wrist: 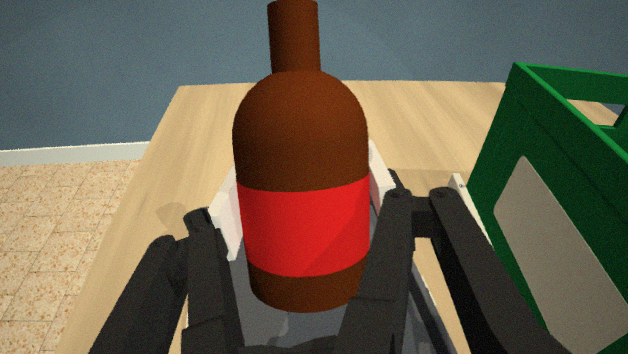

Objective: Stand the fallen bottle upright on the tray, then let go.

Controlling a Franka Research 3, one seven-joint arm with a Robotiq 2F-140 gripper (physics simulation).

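Note:
A brown bottle (302, 135) with a red label stands neck up in the middle of the wrist view, roughly upright. My gripper (304, 171) is shut on it, with one white fingertip pad on each side of the bottle around the label and shoulder. The dark grey tray (260, 322) shows below the bottle's base, between the black finger links. The links hide much of the tray. I cannot tell whether the base touches the tray.
A green crate (505, 135) with a beige panel stands close on the right, beside the right finger links. A thin white strip (465, 192) runs along its near side. The wooden table (420, 115) reaches back towards a blue-grey wall; its left edge drops to a tiled floor.

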